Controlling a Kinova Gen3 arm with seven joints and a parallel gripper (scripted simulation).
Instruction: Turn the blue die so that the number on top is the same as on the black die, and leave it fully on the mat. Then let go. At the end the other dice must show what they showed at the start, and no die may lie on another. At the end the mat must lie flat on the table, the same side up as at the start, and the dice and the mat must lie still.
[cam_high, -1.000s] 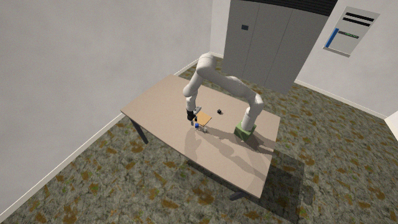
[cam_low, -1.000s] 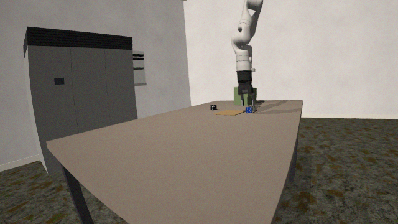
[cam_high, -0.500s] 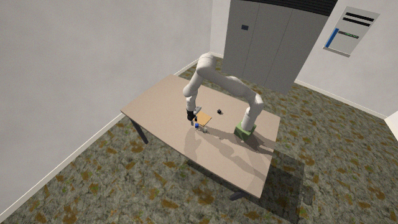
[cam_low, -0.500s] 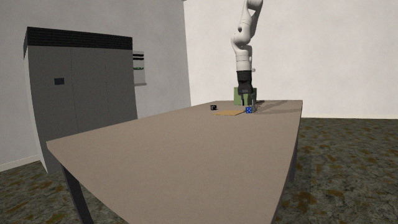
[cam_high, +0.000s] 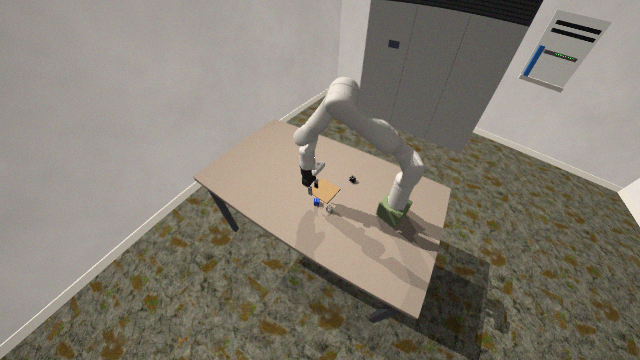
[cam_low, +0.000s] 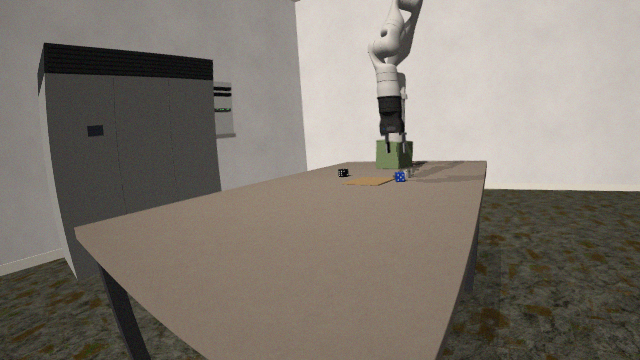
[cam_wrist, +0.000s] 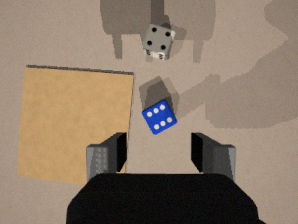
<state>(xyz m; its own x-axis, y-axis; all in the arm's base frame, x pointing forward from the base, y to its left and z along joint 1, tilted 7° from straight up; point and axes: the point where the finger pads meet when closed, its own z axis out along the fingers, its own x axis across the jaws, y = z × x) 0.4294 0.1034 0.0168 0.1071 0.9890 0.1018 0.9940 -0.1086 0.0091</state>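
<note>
Right now the blue die is 2 cm behind my hand and 10 cm below it. The rest, counted from my hand: white die: 11 cm behind, 1 cm to the left, 10 cm below; then black die: 14 cm behind, 26 cm to the right, 10 cm below; then tan mat: 2 cm behind, 10 cm to the right, 11 cm below.
</note>
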